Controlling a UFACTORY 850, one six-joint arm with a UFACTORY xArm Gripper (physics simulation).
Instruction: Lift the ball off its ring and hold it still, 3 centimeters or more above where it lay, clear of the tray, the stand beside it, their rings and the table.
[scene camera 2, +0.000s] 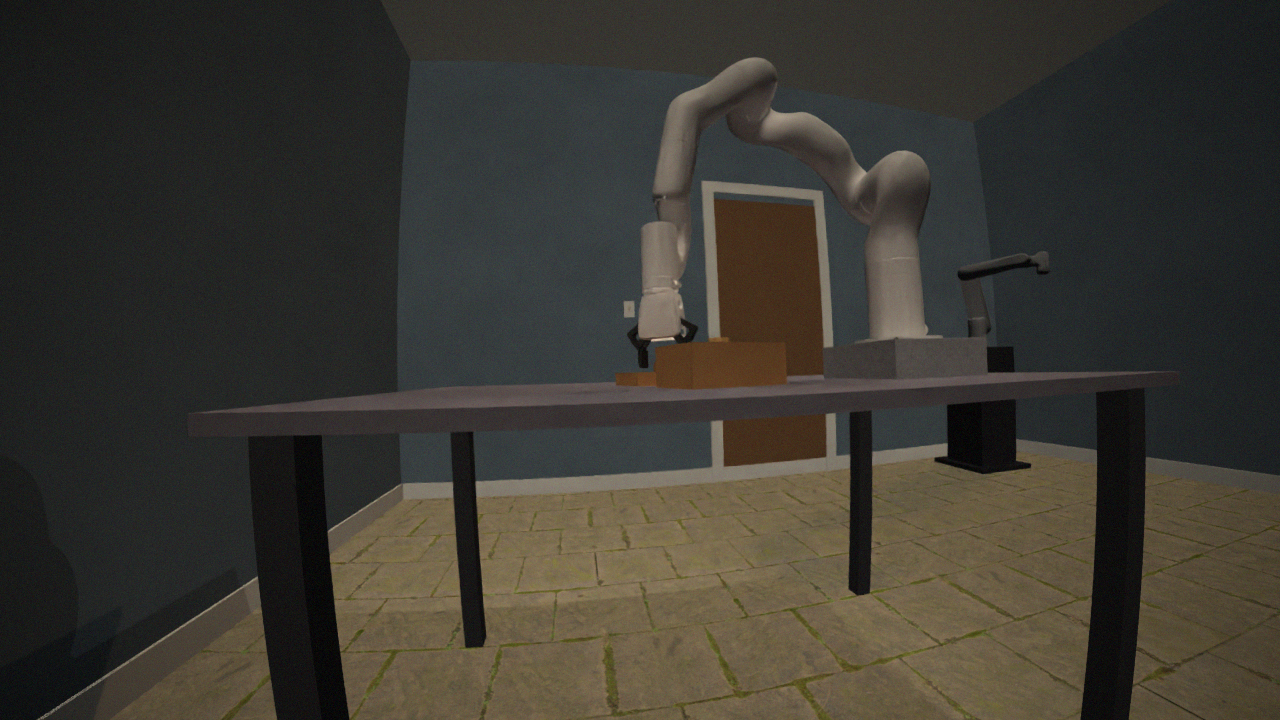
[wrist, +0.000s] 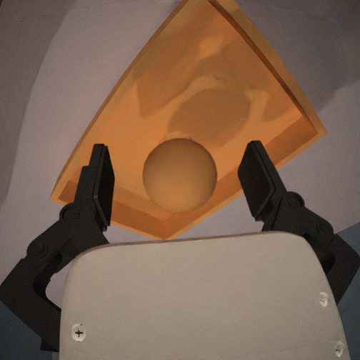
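The orange-brown ball (wrist: 180, 175) sits in the orange tray (wrist: 295, 137) (scene camera 2: 633, 379), near the tray's lower corner in the wrist view. A thin pale crescent, apparently part of its ring (wrist: 178, 135), shows past the ball's upper edge. My gripper (wrist: 178, 157) (scene camera 2: 662, 358) is open and empty, with one finger to each side of the ball in the wrist view and a wide gap to both. In the scene view it points down over the tray, and one fingertip is hidden behind the stand (scene camera 2: 720, 365). The ball does not show in the scene view.
The stand is a brown block in front of and right of the tray in the scene view, with a small flat orange piece (scene camera 2: 718, 339) on top. The robot's grey base block (scene camera 2: 939, 358) stands farther right on the table (scene camera 2: 447, 411).
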